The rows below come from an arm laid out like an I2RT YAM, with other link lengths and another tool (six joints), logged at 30 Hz.
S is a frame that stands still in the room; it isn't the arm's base.
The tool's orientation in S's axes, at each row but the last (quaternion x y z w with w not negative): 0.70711 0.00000 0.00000 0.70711; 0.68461 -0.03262 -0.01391 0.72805; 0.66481 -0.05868 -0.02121 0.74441; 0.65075 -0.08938 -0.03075 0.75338; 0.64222 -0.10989 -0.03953 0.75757; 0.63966 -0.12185 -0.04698 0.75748; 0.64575 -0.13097 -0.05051 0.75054; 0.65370 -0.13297 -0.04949 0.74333
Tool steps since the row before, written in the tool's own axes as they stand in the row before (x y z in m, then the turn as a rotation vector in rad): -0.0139 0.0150 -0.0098 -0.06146 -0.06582 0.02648; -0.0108 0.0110 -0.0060 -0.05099 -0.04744 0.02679; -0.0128 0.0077 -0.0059 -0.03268 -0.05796 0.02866; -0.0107 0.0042 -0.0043 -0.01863 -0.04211 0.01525; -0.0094 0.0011 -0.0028 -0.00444 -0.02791 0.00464; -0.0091 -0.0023 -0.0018 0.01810 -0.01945 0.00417; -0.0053 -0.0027 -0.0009 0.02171 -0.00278 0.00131; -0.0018 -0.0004 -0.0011 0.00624 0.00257 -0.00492
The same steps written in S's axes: -0.0139 0.0098 0.0150 -0.06146 -0.02648 -0.06582; -0.0106 0.0074 0.0103 -0.05149 -0.02632 -0.04716; -0.0124 0.0081 0.0062 -0.03305 -0.03139 -0.05632; -0.0101 0.0066 0.0025 -0.01801 -0.01820 -0.04119; -0.0086 0.0048 -0.0004 -0.00306 -0.00838 -0.02721; -0.0082 0.0034 -0.0037 0.01811 -0.01155 -0.01618; -0.0046 0.0017 -0.0035 0.02077 -0.00702 0.00029; -0.0014 0.0014 -0.0008 0.00702 0.00353 0.00282
